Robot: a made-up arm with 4 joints.
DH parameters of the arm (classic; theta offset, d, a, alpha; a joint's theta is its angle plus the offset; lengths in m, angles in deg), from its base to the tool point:
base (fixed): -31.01 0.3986 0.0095 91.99
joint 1: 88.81 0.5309 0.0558 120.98
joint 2: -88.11 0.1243 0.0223 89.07
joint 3: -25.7 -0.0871 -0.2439 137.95
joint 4: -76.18 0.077 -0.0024 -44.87
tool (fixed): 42.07 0.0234 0 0
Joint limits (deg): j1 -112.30..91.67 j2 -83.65..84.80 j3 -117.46..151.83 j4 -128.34..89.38
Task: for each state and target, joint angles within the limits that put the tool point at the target. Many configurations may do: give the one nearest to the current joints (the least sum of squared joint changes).
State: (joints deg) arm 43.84 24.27 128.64 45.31
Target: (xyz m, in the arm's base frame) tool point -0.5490 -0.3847 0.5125
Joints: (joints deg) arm 67.96 71.54 151.83 58.57
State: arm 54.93 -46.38 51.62 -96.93
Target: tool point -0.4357 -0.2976 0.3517
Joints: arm 54.12 -63.95 89.29 -88.06
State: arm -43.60 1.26 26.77 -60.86
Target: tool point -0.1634 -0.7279 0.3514
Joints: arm -52.31 11.29 32.66 -57.99
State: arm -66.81 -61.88 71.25 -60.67
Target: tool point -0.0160 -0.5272 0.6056
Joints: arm -34.68 -61.03 17.89 -73.90
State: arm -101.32 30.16 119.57 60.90
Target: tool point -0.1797 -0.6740 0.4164
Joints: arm -98.26 44.66 100.16 63.16
